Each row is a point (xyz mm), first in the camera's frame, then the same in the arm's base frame.
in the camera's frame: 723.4 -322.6 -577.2
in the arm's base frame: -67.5 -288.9 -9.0
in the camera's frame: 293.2 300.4 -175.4
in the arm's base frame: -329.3 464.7 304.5
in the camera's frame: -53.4 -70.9 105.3
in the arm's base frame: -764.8 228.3 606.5
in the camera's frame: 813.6 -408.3 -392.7
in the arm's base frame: -5.7 -373.2 187.5
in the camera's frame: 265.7 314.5 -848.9
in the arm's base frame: -340.4 408.5 -367.3
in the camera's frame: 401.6 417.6 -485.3
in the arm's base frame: -188.9 514.3 -10.7
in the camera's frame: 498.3 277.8 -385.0
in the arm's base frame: -133.3 366.9 108.2
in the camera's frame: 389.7 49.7 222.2
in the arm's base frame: -307.7 244.6 730.4
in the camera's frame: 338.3 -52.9 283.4
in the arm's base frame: -384.9 166.1 799.6
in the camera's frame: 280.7 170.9 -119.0
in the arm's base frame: -375.8 349.9 373.6
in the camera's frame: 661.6 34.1 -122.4
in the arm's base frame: -43.1 121.2 402.3
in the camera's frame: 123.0 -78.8 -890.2
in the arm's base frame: -579.0 62.5 -373.4
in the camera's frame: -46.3 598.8 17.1
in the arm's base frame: -583.5 859.6 448.6
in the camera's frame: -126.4 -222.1 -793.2
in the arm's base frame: -858.6 -0.6 -273.4
